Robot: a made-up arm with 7 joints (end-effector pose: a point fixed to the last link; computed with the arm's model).
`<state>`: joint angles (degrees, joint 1 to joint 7).
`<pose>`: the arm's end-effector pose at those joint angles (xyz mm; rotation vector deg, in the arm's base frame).
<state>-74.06 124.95 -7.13 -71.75 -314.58 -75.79 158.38</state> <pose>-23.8 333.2 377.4 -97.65 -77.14 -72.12</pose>
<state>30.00 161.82 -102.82 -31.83 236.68 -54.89 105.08</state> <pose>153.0 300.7 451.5 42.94 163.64 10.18</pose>
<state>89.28 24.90 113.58 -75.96 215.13 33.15 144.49</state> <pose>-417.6 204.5 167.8 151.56 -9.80 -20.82</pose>
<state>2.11 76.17 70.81 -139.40 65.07 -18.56 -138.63</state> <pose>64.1 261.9 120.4 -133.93 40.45 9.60</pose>
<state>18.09 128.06 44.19 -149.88 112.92 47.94 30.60</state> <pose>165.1 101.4 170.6 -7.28 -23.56 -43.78</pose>
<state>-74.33 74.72 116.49 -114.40 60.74 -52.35 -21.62</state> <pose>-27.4 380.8 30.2 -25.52 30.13 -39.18</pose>
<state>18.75 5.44 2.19 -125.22 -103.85 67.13 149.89</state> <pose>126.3 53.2 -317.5 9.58 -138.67 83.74</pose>
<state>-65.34 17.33 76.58 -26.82 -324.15 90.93 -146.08</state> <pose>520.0 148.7 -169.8 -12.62 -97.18 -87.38</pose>
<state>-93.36 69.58 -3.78 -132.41 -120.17 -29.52 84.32</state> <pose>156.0 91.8 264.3 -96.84 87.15 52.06</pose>
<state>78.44 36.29 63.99 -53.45 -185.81 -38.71 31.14</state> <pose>-410.5 344.5 -54.4 -26.30 94.27 -77.56</pose>
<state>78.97 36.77 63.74 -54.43 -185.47 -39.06 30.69</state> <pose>-406.3 347.8 -49.9 -26.29 94.95 -78.50</pose>
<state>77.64 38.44 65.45 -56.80 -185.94 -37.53 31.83</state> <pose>-385.7 365.3 -46.5 -18.76 97.56 -80.18</pose>
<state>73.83 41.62 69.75 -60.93 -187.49 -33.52 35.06</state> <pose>-343.1 396.5 -40.9 -0.98 101.76 -81.69</pose>
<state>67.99 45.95 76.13 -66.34 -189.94 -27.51 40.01</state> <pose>-284.3 429.2 -26.0 25.21 105.30 -80.67</pose>
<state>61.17 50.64 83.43 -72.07 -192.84 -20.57 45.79</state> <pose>-225.3 450.1 0.3 54.44 106.26 -75.44</pose>
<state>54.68 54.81 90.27 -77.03 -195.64 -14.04 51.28</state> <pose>-181.6 456.1 30.5 80.12 104.83 -66.98</pose>
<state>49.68 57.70 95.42 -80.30 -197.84 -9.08 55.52</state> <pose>-158.6 454.0 53.3 97.64 102.55 -58.53</pose>
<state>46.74 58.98 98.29 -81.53 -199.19 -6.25 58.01</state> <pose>-151.6 451.9 62.9 106.01 100.73 -53.05</pose>
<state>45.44 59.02 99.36 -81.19 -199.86 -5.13 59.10</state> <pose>-153.4 452.4 61.9 107.88 99.56 -50.73</pose>
